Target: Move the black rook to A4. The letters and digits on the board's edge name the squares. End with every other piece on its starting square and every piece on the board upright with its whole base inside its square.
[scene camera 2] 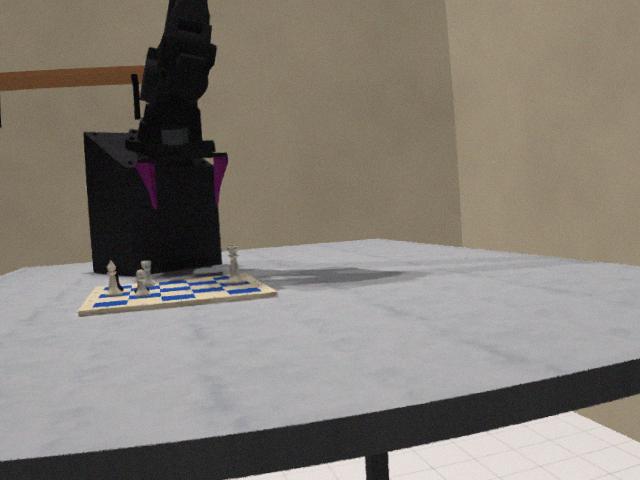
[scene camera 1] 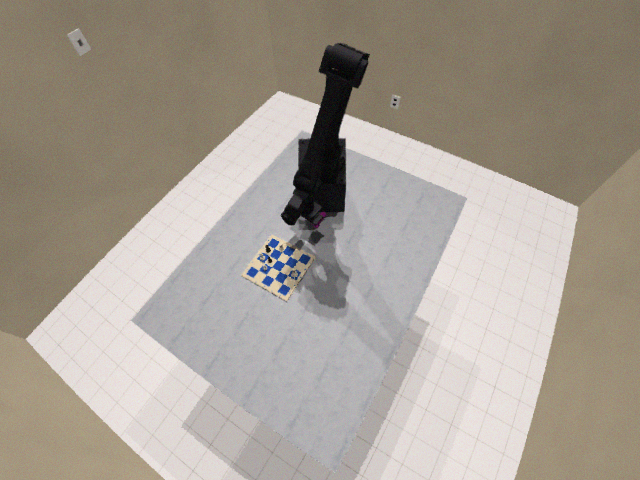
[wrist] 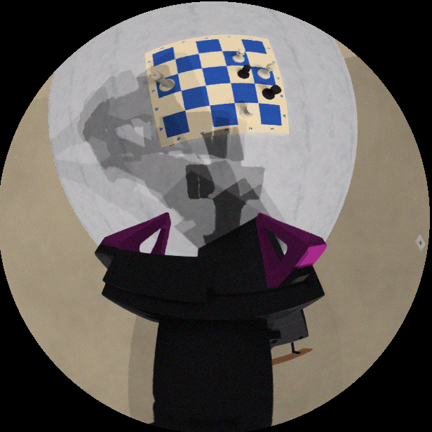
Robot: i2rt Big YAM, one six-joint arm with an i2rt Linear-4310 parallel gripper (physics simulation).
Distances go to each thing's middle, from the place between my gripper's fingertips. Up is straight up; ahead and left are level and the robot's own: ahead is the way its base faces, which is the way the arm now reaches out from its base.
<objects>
I see my gripper 19 cm short of the chessboard [scene camera 1: 277, 279], 2 cm to the left of it and 11 cm above it.
</objects>
